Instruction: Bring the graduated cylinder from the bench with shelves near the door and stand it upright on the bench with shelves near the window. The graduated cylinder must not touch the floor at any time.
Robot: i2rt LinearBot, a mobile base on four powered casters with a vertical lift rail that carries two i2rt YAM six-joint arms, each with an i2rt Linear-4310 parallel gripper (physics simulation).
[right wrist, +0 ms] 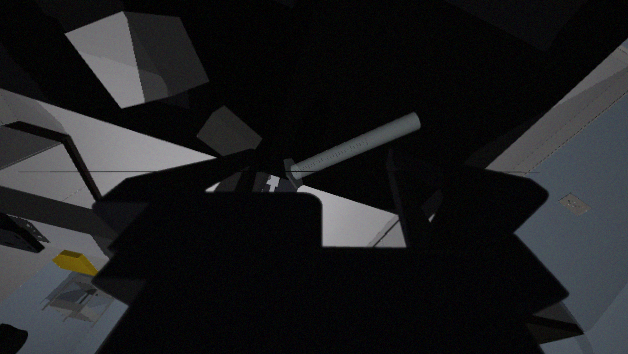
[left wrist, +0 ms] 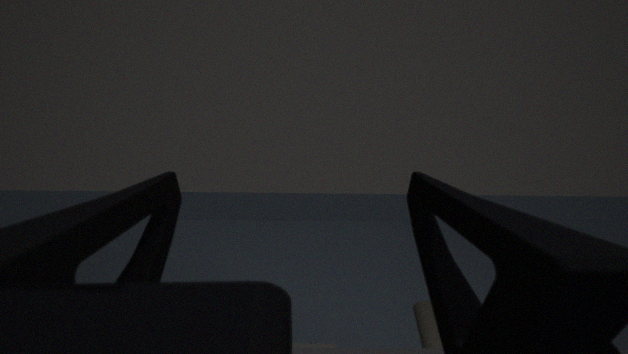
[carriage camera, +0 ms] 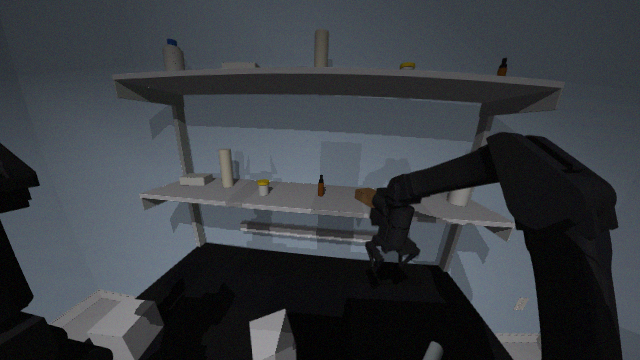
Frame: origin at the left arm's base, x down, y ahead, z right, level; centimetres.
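Where they show: left gripper, fingertip midpoint: (left wrist: 295, 184); right gripper, fingertip midpoint: (right wrist: 321, 156) (carriage camera: 387, 268).
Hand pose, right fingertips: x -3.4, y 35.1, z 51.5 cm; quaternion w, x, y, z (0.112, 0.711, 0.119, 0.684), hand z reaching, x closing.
Each offset is from my right fingertips to the centre of the thing. Level surfaces: height alone.
The graduated cylinder {dz +10.9, dx +31.5, dy -13.9 cm} (carriage camera: 433, 351) (right wrist: 357, 145) is a pale grey-green tube with scale marks and a wider foot. It appears to stand upright on the black bench top {dx +34.7 cm} (carriage camera: 310, 280). Its upper end shows at the bottom edge of the carriage view; the whole tube shows in the right wrist view. My right gripper (carriage camera: 387, 272) (right wrist: 321, 156) is open and empty, pointing down over the back right of the bench, apart from the cylinder, which lies beyond the fingers in the right wrist view. My left gripper (left wrist: 295, 184) is open and empty, facing wall and ceiling.
White angular blocks {dz -84.4, dx +28.2, dy -9.4 cm} (carriage camera: 127, 325) {dz -33.9, dx +28.2, dy -7.4 cm} (carriage camera: 272, 335) (right wrist: 135, 60) stand at the front left and front middle. Behind the bench top, a lower shelf {dx -11.0 cm} (carriage camera: 295, 201) holds bottles, a jar and boxes near my right arm (carriage camera: 450, 170). An upper shelf (carriage camera: 340, 84) spans above, with more containers.
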